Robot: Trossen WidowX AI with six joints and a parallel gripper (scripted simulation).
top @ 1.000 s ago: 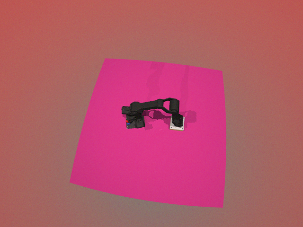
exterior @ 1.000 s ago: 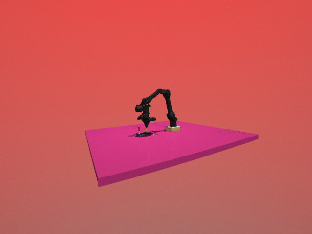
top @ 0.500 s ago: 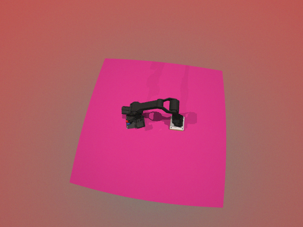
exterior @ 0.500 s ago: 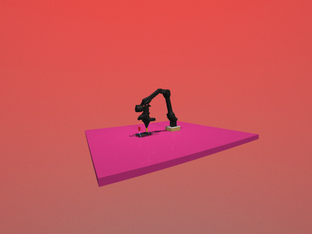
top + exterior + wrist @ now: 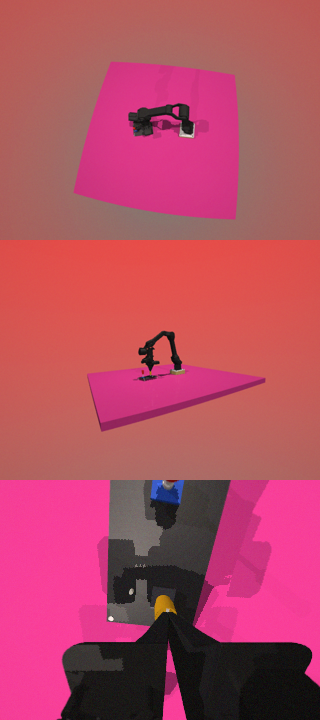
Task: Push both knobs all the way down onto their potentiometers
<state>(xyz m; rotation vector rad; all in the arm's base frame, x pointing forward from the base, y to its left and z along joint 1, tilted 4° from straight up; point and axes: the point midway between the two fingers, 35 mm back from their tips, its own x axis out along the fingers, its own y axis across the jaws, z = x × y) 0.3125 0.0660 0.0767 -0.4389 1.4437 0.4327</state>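
Now: gripper tip 10 mm above the orange knob. The rest, counted from my gripper tip: red knob: 80 mm ahead, 50 mm to the left, 10 mm above.
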